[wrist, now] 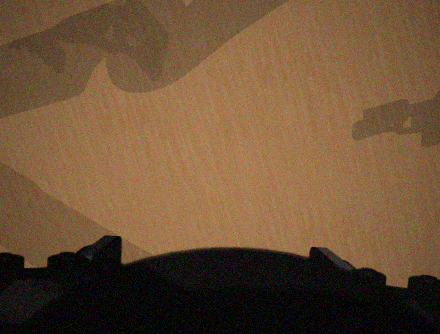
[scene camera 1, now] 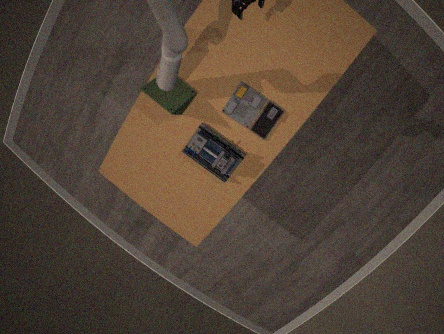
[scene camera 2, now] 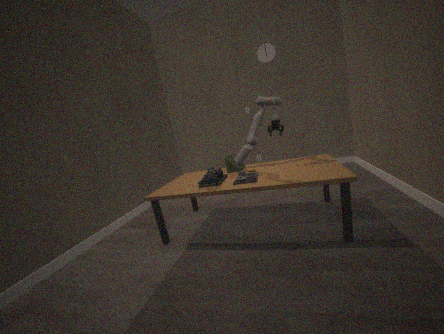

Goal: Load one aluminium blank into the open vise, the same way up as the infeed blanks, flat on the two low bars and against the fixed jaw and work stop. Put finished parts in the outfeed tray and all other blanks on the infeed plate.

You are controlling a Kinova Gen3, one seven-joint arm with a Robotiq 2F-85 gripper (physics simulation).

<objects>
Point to a grey infeed plate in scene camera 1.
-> At 249,115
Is my gripper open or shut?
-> Open.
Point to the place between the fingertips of my gripper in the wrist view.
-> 215,263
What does my gripper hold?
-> Nothing.
</objects>
